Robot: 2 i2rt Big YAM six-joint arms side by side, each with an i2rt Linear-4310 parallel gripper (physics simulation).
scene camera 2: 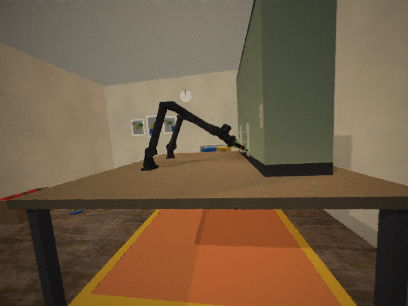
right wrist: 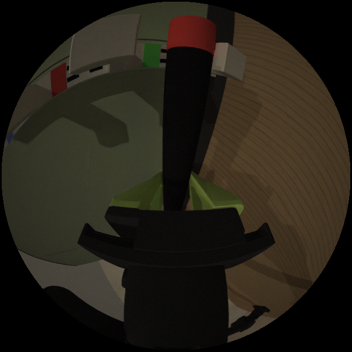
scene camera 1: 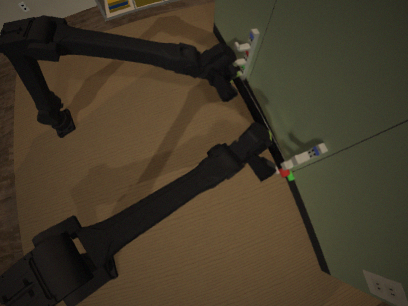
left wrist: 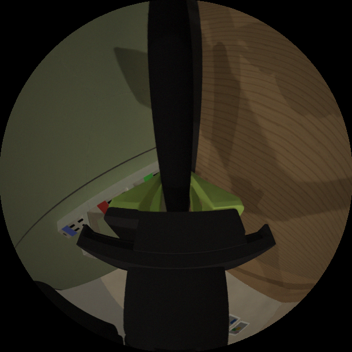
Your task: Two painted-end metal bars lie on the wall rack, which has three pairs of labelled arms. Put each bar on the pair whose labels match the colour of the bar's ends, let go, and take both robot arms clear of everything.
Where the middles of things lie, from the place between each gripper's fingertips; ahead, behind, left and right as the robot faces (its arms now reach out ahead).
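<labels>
There is the red-ended bar [scene camera 1: 244, 93], and my left hand is 10 mm below it, 20 mm past it and 160 mm to the left of it.
From my right hand, I find the red-ended bar 10 cm to the left of it.
</labels>
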